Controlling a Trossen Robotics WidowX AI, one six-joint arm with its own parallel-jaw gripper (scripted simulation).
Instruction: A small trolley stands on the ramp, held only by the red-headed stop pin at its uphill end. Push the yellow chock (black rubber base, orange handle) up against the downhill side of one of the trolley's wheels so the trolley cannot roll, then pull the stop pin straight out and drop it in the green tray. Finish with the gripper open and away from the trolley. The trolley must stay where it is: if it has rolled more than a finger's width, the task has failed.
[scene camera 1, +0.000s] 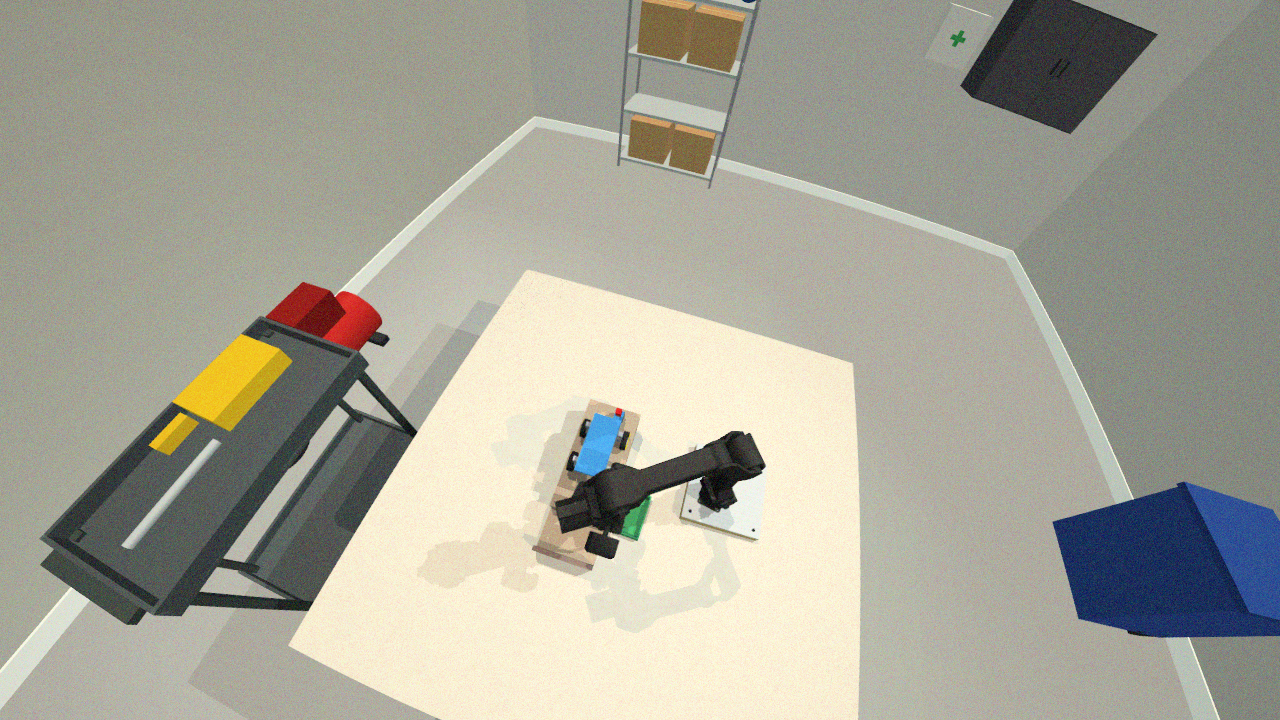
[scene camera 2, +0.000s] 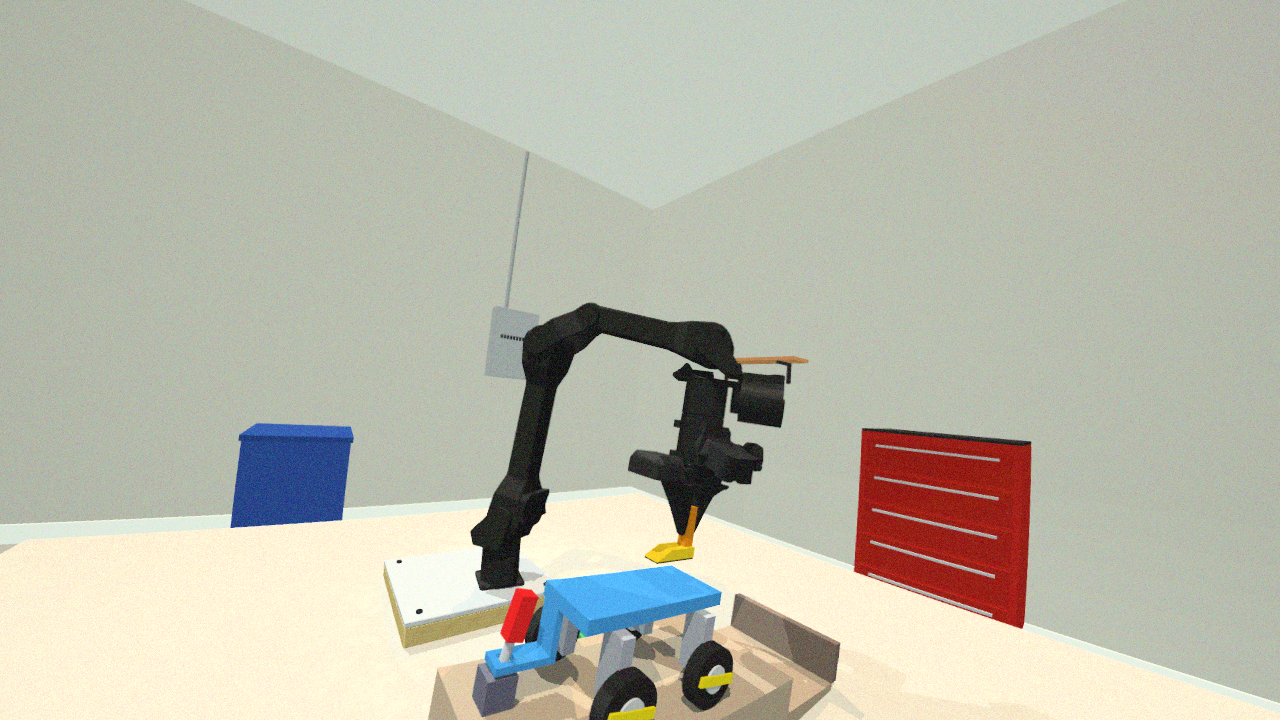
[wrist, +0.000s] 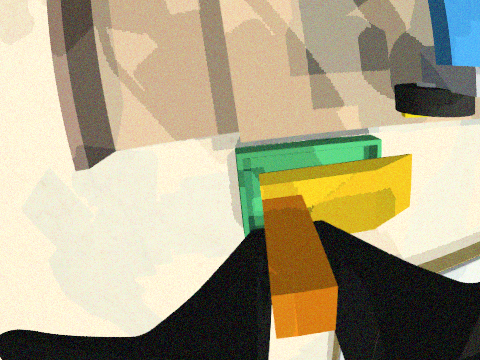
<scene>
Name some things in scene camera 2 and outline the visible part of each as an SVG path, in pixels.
The gripper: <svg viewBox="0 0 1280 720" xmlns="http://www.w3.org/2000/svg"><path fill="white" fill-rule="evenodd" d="M723 419L682 413L681 420L674 420L674 427L680 428L676 451L670 450L669 454L636 450L630 456L628 471L661 481L669 501L676 533L681 536L685 534L691 505L698 507L695 533L712 498L719 492L729 488L728 485L721 484L722 481L737 481L740 484L751 484L752 471L760 471L762 469L763 448L757 443L747 442L742 446L731 442L731 432L728 428L723 428Z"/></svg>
A yellow chock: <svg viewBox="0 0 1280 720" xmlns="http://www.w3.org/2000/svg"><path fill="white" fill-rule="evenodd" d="M698 507L691 505L685 534L683 536L678 534L677 542L658 544L644 555L645 558L656 564L693 559L695 547L692 544Z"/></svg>
</scene>
